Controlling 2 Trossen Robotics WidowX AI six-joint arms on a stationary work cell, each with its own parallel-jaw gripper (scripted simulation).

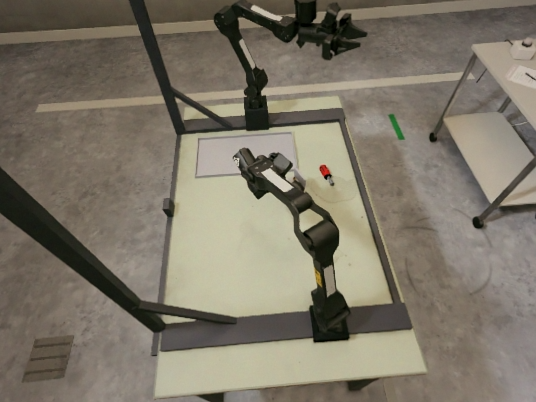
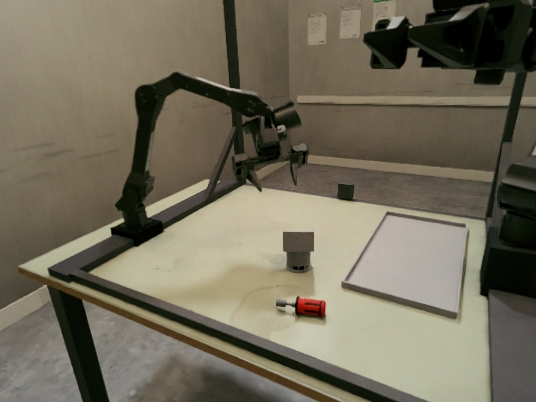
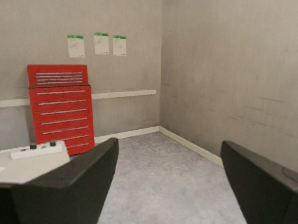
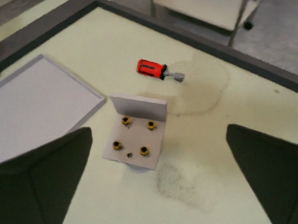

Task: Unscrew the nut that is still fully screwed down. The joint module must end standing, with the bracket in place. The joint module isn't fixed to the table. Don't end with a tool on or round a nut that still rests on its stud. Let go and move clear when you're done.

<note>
I see my left gripper point(image 2: 385, 35), my right gripper point(image 2: 278, 187), a pale bracket point(image 4: 141, 110) and a shallow grey tray point(image 2: 419, 260).
The shallow grey tray is seen too in image 1 point(image 1: 214, 155). My left gripper also shows in image 1 point(image 1: 363, 39) and in image 3 point(image 3: 169, 146). My right gripper shows as well in image 4 point(image 4: 159, 132). Image 3 does not show the pale bracket: it is out of frame. Image 3 does not show the shallow grey tray: it is out of frame.
</note>
